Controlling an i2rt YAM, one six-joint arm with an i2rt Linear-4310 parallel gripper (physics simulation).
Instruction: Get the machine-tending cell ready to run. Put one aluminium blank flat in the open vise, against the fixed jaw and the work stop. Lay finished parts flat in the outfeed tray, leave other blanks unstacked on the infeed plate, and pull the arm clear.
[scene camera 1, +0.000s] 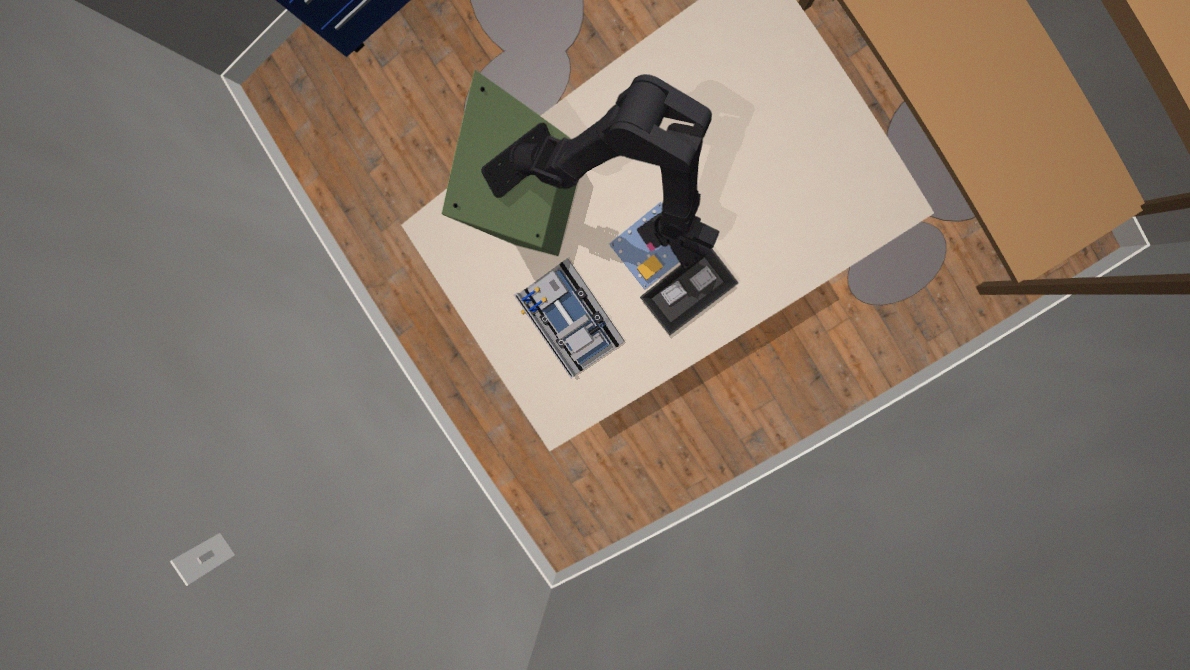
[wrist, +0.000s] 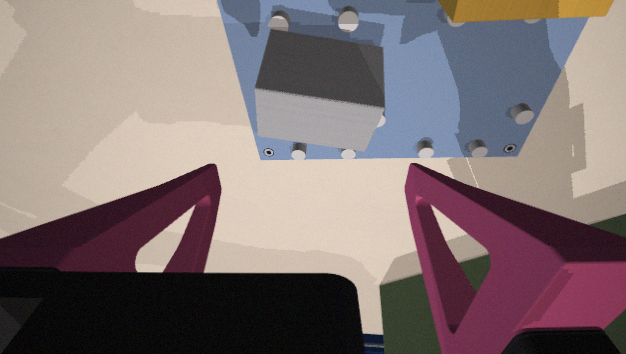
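Seen in the pictures: gripper, between the fingertips: (wrist: 312, 176); arm's base, origin of its link: (scene camera 1: 519, 159).
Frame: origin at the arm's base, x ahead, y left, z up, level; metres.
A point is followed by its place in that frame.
My gripper (scene camera 1: 654, 247) @(x 0.206, y 0.270, z -0.215 m) (wrist: 312, 176) @(x 0.206, y 0.270, z -0.215 m) is open, its pink fingers wide apart and nothing between them. It is over the blue infeed plate (scene camera 1: 626, 246) @(x 0.215, y 0.165, z -0.297 m) (wrist: 420, 85) @(x 0.221, y 0.212, z -0.297 m). A grey aluminium blank (wrist: 320, 95) @(x 0.224, y 0.274, z -0.248 m) rests on this plate among short round pins, beyond the fingertips in the wrist view; the arm hides it in the scene view. The vise (scene camera 1: 572, 320) @(x 0.372, y -0.042, z -0.224 m) stands at the left. A light grey block (scene camera 1: 577, 338) @(x 0.423, y -0.038, z -0.189 m) shows in its lower part; I cannot tell whether it is a jaw or a blank. The dark outfeed tray (scene camera 1: 671, 331) @(x 0.489, y 0.213, z -0.265 m) holds two grey parts (scene camera 1: 672, 292) @(x 0.384, y 0.249, z -0.272 m) (scene camera 1: 702, 277) @(x 0.370, y 0.341, z -0.272 m) lying apart.
A yellow block (scene camera 1: 649, 267) @(x 0.297, y 0.208, z -0.261 m) (wrist: 530, 9) @(x 0.280, y 0.204, z -0.261 m) stands on the infeed plate near the tray. A large green box (scene camera 1: 499, 199) @(x 0.074, y -0.065, z 0.023 m) is beside the arm's base. Small blue and yellow fittings (scene camera 1: 532, 297) @(x 0.272, y -0.137, z -0.245 m) are at the vise's upper left end. The table edge (scene camera 1: 616, 411) @(x 0.677, y -0.015, z -0.305 m) runs below the tray and vise.
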